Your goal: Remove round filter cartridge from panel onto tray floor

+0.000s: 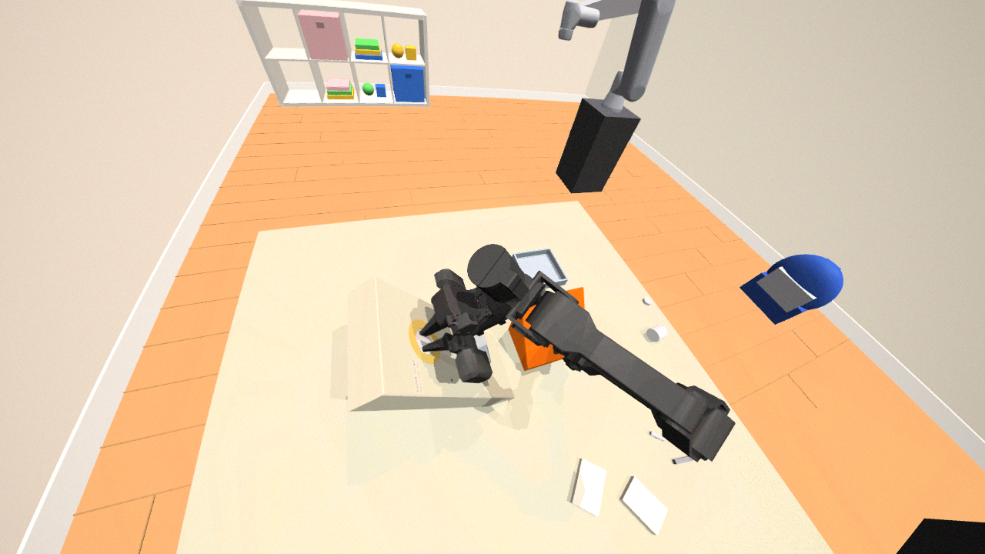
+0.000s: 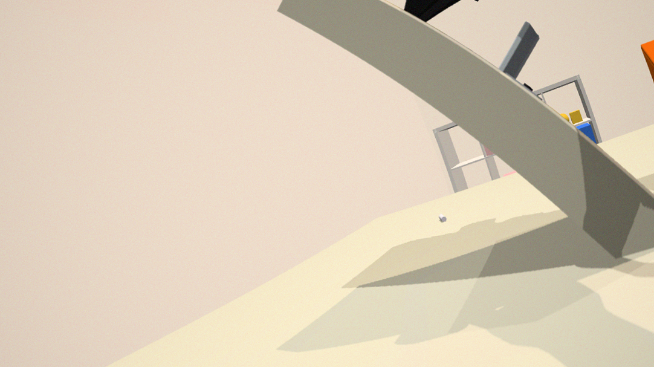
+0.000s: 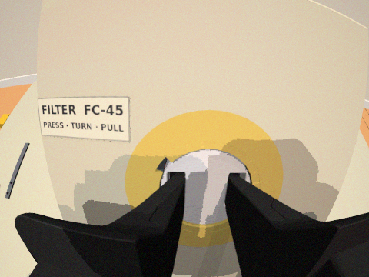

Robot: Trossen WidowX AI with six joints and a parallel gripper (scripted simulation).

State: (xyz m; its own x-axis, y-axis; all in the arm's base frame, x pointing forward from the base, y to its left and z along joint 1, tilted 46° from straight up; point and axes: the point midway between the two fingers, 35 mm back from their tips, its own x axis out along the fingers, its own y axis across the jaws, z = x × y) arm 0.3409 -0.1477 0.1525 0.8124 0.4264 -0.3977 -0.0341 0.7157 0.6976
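My gripper tip is now 43 cm past the grey tray, 29 cm to the left of it and 26 cm above it. Also, from my gripper tip: round grey filter cartridge 1 cm ahead, 1 cm below.
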